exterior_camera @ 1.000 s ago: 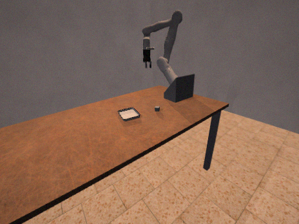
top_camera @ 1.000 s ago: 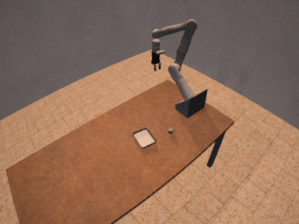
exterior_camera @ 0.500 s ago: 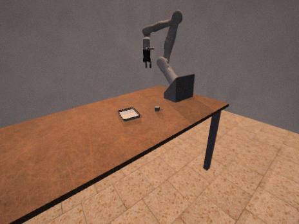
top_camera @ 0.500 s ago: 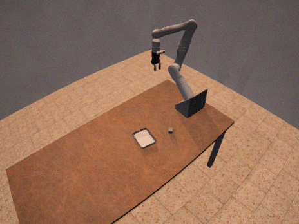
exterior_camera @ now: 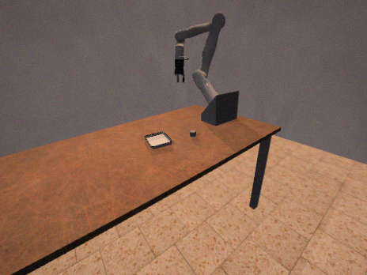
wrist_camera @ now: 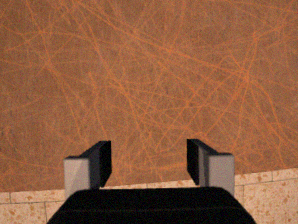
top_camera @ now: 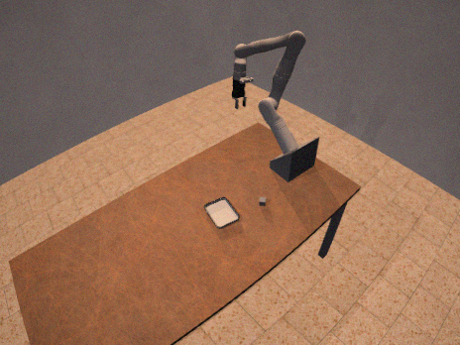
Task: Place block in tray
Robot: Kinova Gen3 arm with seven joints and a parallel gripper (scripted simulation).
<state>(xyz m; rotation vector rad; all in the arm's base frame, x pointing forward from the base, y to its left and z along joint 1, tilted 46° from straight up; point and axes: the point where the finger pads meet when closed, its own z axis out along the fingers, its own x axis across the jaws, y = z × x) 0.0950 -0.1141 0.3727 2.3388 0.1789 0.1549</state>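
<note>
The grey block lies 50 cm to the left of my hand, 26 cm below it and 21 cm ahead of it. From my hand the other things lie so: white tray 43 cm to the left, 42 cm ahead, 27 cm below.
</note>
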